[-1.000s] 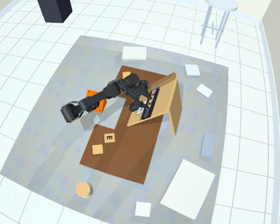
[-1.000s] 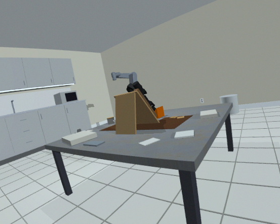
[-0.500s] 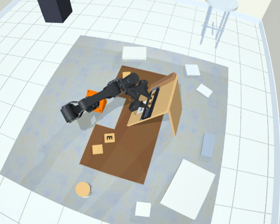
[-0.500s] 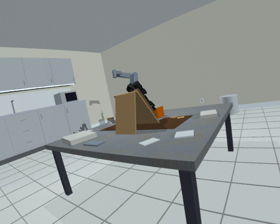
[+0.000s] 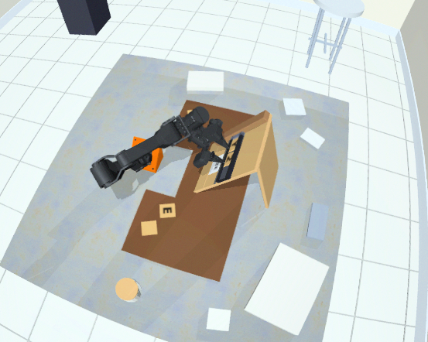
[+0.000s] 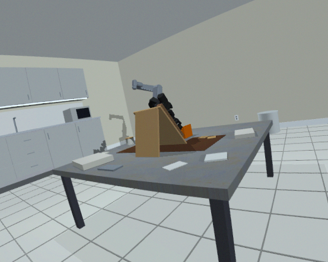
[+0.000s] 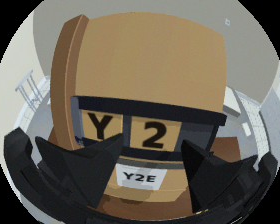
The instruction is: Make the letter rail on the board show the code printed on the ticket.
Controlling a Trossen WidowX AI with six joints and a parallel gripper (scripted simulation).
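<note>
The white ticket lies 9 cm below my gripper tip, 3 cm behind it and 1 cm to the left of it. Round my gripper tip: grey card 40 cm ahead, 17 cm below, 10 cm to the right; white box 39 cm to the right, 32 cm ahead, 16 cm below; brown mat 18 cm below, 13 cm behind, 1 cm to the right.
</note>
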